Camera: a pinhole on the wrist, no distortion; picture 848 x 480 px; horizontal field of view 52.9 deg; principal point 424.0 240.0 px. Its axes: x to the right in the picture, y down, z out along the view. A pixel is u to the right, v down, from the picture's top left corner.
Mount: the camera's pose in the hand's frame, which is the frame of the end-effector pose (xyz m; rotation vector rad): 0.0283 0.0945 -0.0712 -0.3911 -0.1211 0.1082
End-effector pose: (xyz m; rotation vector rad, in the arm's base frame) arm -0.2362 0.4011 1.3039 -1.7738 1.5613 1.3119
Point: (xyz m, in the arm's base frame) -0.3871 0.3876 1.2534
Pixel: 752 98
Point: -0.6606 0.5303 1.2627
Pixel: 511 446
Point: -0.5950 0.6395 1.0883
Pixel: 642 90
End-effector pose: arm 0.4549 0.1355 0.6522 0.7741 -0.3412 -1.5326
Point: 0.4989 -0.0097 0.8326
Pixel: 811 166
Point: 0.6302 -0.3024 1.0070
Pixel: outside the picture
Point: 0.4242 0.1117 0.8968
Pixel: 304 48
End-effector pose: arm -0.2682 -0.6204 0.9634 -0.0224 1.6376 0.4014
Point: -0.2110 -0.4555 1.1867
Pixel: outside the picture
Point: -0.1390 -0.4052 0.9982
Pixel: 444 181
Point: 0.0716 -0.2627 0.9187
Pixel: 630 132
